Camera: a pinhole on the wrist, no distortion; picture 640 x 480 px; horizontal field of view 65.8 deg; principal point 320.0 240.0 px. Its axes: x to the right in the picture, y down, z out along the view. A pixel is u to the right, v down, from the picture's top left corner.
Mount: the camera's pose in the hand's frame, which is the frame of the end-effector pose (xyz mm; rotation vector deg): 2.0 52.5 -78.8 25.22 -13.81 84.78
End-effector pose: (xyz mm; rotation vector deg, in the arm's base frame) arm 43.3 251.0 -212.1 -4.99 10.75 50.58
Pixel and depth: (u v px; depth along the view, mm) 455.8 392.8 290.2
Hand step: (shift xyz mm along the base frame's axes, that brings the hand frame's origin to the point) -3.5 0.7 232.3
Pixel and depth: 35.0 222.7 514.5
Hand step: 401.3 -197.8 240.5
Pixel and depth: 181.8 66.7 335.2
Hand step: 250.9 24.0 133.9
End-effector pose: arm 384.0 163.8 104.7 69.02 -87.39 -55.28
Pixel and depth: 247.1 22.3 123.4
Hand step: -17.5 -69.6 -8.5
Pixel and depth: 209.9 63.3 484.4
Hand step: -232.9 -257.5 -274.4
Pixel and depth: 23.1 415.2 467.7
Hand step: -130.7 56.7 -463.5
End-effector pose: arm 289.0 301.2 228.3 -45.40 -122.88 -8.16
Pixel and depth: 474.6 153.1 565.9
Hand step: -428.1 236.5 -182.7
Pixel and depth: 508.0 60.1 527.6
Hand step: -424.2 294.7 -98.0
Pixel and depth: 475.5 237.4 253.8
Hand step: -129.9 96.7 -93.4
